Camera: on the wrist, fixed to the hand. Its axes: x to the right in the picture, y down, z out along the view.
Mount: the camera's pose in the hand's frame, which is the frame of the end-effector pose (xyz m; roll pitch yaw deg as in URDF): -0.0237 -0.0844 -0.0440 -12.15 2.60 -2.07
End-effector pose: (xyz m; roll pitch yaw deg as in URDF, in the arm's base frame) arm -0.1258 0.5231 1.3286 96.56 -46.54 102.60
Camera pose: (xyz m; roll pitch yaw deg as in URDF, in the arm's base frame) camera -0.1868 0.5514 1.2572 81.62 -44.71 106.57
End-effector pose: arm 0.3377 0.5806 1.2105 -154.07 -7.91 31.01
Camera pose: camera 0.2794 0.6116 1.2830 -166.30 -11.15 31.75
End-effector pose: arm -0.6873 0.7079 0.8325 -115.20 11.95 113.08
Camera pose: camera -0.6824 0.7062 0.9304 -127.57 8.97 111.59
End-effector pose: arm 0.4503 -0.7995 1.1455 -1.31 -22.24 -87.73
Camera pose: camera 0.3647 -0.7969 1.0976 -12.60 -19.67 -89.99
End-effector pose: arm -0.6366 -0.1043 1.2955 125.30 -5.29 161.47
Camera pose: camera -0.6449 -0.1908 1.2500 112.90 -5.10 164.80
